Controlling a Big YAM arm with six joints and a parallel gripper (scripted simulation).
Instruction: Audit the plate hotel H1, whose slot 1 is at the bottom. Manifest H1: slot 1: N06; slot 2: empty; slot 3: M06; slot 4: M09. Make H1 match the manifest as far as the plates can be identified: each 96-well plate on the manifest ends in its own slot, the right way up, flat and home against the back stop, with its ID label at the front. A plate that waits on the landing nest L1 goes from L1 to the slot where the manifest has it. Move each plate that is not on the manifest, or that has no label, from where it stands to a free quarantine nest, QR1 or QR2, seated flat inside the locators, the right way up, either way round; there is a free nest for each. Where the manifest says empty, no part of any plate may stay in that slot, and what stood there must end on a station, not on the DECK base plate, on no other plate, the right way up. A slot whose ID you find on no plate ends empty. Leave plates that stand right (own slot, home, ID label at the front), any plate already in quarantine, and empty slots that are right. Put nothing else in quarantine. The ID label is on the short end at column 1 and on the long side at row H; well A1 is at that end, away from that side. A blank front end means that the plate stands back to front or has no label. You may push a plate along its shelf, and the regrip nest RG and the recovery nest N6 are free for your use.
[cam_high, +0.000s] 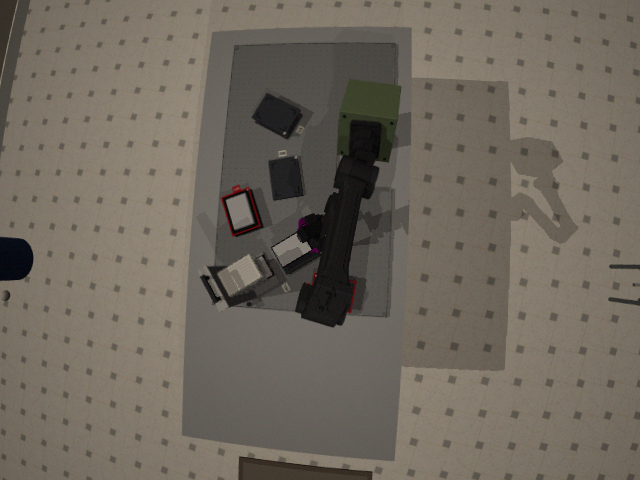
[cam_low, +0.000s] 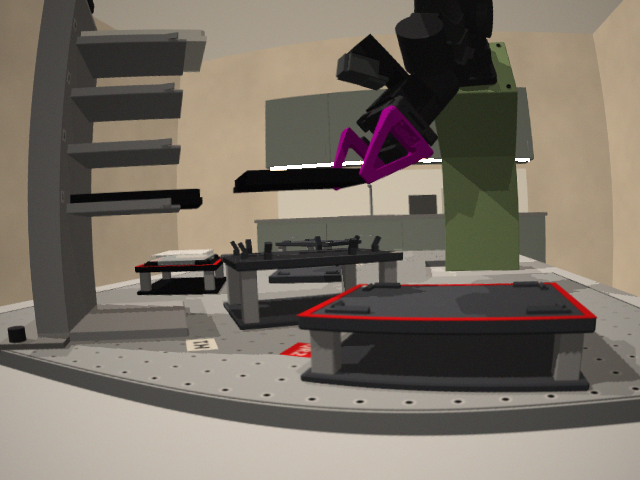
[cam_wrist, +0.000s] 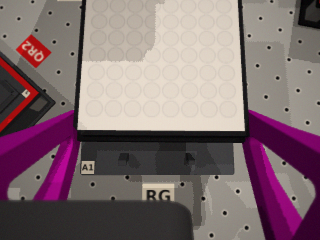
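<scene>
My hand is 40 mm short of the regrip nest RG, 40 mm to the right of it and 80 mm above it. Round my hand: quarantine nest QR2 (110 mm behind, 180 mm to the left, 100 mm below); then QR2 tag (10 mm behind, 170 mm to the left, 140 mm below); then A1 mark (50 mm behind, 30 mm to the left, 80 mm below).
</scene>
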